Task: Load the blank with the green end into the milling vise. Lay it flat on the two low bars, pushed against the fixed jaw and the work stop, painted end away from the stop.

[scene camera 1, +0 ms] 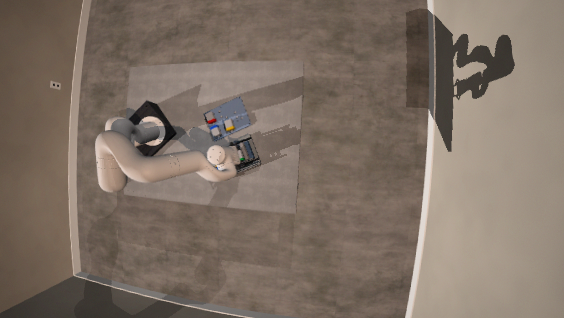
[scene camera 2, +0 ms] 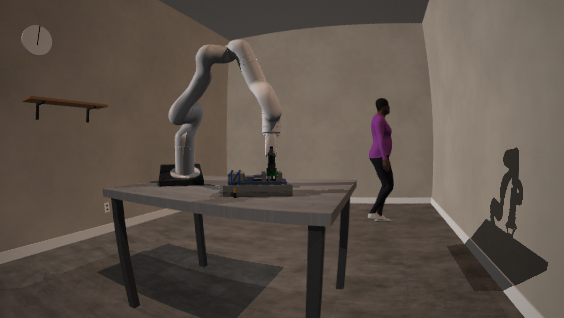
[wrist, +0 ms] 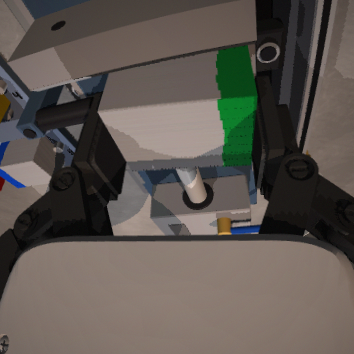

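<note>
My gripper (scene camera 1: 240,154) (scene camera 2: 271,173) (wrist: 183,105) is shut on the blank with the green end, one finger at each end. The grey blank (wrist: 165,115) lies level between the fingers, its green end at the right in the wrist view. Its far long side is against or very close to the large grey jaw (wrist: 155,42) of the vise (scene camera 1: 249,148); a thin dark line shows between them. The dark stop rod (wrist: 65,115) is at the left, by the plain end; the left finger hides whether they touch. The low bars under the blank are hidden.
A grey block with a pale screw (wrist: 195,190) stands on the near side of the blank. A blue plate (scene camera 1: 239,109) with red-, blue- and yellow-marked blanks lies beside the vise on the table (scene camera 1: 275,185) (scene camera 2: 310,205). A person (scene camera 2: 381,135) stands behind the table.
</note>
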